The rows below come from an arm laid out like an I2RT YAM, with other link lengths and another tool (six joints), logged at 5 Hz.
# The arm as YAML. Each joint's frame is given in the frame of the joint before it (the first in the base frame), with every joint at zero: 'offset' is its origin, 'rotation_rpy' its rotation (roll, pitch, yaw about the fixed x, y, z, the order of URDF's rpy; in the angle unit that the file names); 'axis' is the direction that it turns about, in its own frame. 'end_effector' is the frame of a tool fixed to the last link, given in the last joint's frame.
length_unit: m
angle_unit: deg
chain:
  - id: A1
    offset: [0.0, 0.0, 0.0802]
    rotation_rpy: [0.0, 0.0, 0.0]
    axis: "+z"
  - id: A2
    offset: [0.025, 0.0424, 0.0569]
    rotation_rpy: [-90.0, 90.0, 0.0]
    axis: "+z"
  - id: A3
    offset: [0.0, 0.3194, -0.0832]
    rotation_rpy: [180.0, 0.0, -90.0]
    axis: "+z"
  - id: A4
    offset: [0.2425, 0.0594, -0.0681]
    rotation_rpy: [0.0, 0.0, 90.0]
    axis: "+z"
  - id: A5
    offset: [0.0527, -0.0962, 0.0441]
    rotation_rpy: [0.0, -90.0, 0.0]
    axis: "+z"
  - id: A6
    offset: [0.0, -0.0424, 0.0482]
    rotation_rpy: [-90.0, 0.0, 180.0]
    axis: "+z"
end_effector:
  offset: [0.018, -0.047, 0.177]
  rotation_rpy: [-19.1, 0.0, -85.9]
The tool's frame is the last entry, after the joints.
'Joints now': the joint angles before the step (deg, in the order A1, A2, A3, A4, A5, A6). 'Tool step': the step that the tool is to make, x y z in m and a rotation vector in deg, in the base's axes. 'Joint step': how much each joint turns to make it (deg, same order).
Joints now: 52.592, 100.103, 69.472, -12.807, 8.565, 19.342
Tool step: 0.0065, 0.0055, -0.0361, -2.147, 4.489, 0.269
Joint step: -1.342, 6.036, 2.844, -1.317, -2.705, 0.394
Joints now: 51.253, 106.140, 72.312, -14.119, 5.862, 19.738
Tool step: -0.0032, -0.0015, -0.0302, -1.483, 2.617, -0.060
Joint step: -0.281, 3.089, -0.947, 1.186, -0.983, 0.555
